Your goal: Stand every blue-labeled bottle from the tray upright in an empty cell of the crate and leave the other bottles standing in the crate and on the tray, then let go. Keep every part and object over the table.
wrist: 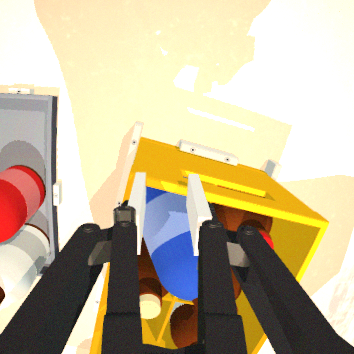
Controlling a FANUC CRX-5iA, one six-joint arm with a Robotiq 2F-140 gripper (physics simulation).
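Places are measured from the arm's base along level axes (x ahead, y right, z down), in millimetres.
Pixels of known places: gripper, between the fingertips: (166, 188).
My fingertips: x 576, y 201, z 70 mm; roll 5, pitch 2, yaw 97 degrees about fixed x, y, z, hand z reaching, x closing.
For each thing: its top centre in the pictures, then the offset to it from my fingertips. "spot": a spot on its surface instead.
- yellow crate, a spot on its surface: (162, 160) spot: dx +6, dy +0, dz +69 mm
- red cap, a spot on its surface: (267, 241) spot: dx -67, dy +90, dz +11 mm
- cream-capped bottle, centre of its top: (147, 309) dx -132, dy -31, dz +12 mm
- grey tray, a spot on its surface: (53, 150) spot: dx +11, dy -147, dz +164 mm
- red-labeled bottle, a spot on its surface: (19, 200) spot: dx -31, dy -175, dz +92 mm
- white-labeled bottle, a spot on its surface: (25, 255) spot: dx -111, dy -193, dz +99 mm
My gripper (166, 188) is over the yellow crate (162, 160). Its fingers are drawn in, with a gap between them, and hold nothing. A blue-labeled bottle (172, 262) shows beyond and below the gap, inside the crate near its back left. Its cap does not show, and I cannot tell whether it stands upright. A brown bottle (242, 215) with a red cap (267, 241) is right of it, partly behind the right finger. A cream-capped bottle (150, 304) and another brown bottle (184, 325) show nearer in the crate. The gripper's arms hide parts of the cells.
The grey tray (53, 150) is at the left, cut off by the view's edge. A red-labeled bottle (19, 200) and a white-labeled bottle (25, 255) are at the tray. The crate's yellow walls rise around its cells, close to the fingers.
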